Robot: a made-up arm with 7 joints. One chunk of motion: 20 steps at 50 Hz.
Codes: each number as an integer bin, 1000 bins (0 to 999) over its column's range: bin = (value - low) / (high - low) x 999, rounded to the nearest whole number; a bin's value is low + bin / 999 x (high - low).
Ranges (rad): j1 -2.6..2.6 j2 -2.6..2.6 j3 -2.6..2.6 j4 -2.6..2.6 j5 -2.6..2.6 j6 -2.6..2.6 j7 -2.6..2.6
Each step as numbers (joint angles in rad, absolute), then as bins.
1 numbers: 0.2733 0.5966 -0.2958 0.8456 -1.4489 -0.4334 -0.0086
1 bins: 552 614 443 662 221 416 498
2 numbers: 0.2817 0.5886 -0.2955 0.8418 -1.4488 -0.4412 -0.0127
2 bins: 554 613 443 661 221 415 497
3 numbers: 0.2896 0.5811 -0.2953 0.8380 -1.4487 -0.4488 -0.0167
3 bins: 555 611 443 660 221 413 496
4 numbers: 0.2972 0.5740 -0.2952 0.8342 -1.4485 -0.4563 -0.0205
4 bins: 557 610 443 660 221 412 496
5 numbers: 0.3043 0.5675 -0.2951 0.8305 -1.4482 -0.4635 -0.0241
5 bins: 558 609 443 659 221 410 495
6 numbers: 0.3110 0.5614 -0.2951 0.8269 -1.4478 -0.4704 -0.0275
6 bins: 559 607 443 658 221 409 494
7 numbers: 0.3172 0.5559 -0.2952 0.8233 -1.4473 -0.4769 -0.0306
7 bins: 560 606 443 658 221 408 494
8 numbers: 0.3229 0.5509 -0.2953 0.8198 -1.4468 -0.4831 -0.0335
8 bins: 562 605 443 657 222 407 493
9 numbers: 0.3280 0.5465 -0.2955 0.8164 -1.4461 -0.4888 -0.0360
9 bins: 563 604 443 656 222 406 493
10 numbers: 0.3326 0.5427 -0.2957 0.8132 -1.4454 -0.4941 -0.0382
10 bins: 563 604 443 656 222 405 492
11 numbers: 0.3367 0.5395 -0.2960 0.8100 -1.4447 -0.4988 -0.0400
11 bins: 564 603 443 655 222 404 492
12 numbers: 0.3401 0.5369 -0.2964 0.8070 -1.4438 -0.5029 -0.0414
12 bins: 565 603 443 655 222 403 492
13 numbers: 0.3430 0.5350 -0.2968 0.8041 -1.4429 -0.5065 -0.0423
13 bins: 565 602 442 654 222 402 491
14 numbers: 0.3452 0.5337 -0.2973 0.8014 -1.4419 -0.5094 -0.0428
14 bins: 566 602 442 653 222 402 491
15 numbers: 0.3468 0.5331 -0.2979 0.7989 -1.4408 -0.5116 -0.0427
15 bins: 566 602 442 653 223 401 491
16 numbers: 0.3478 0.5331 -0.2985 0.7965 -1.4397 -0.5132 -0.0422
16 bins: 566 602 442 653 223 401 491
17 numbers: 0.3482 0.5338 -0.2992 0.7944 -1.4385 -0.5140 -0.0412
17 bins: 566 602 442 652 223 401 492
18 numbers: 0.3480 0.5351 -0.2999 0.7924 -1.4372 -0.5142 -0.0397
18 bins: 566 602 442 652 223 401 492
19 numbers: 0.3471 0.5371 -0.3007 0.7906 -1.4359 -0.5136 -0.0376
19 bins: 566 603 442 651 224 401 492
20 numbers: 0.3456 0.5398 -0.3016 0.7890 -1.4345 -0.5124 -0.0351
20 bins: 566 603 442 651 224 401 493
